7 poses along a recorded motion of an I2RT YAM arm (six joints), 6.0 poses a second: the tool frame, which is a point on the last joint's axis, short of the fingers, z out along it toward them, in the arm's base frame.
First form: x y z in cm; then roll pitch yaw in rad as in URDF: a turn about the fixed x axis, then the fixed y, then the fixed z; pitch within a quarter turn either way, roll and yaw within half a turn.
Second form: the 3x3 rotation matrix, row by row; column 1 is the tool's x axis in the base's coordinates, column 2 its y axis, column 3 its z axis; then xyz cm. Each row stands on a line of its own. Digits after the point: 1 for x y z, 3 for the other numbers.
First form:
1: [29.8 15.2 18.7 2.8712 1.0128 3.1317]
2: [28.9 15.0 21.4 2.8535 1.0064 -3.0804]
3: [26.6 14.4 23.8 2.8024 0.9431 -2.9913]
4: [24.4 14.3 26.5 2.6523 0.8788 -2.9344]
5: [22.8 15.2 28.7 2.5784 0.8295 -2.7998]
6: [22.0 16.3 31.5 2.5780 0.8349 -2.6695]
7: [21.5 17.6 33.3 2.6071 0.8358 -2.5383]
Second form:
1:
-0.529 -0.217 0.820
0.005 0.966 0.259
-0.848 0.141 -0.510
29.8 15.2 18.7

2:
-0.534 -0.298 0.791
-0.033 0.942 0.333
-0.845 0.152 -0.513
28.9 15.0 21.4

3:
-0.581 -0.407 0.705
-0.088 0.892 0.443
-0.809 0.195 -0.554
26.6 14.4 23.8

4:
-0.624 -0.536 0.568
-0.131 0.789 0.600
-0.770 0.300 -0.563
24.4 14.3 26.5

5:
-0.636 -0.654 0.409
-0.226 0.665 0.712
-0.738 0.361 -0.571
22.8 15.2 28.7

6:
-0.598 -0.737 0.315
-0.305 0.573 0.761
-0.741 0.359 -0.567
22.0 16.3 31.5

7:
-0.552 -0.799 0.237
-0.380 0.494 0.782
-0.742 0.342 -0.577
21.5 17.6 33.3

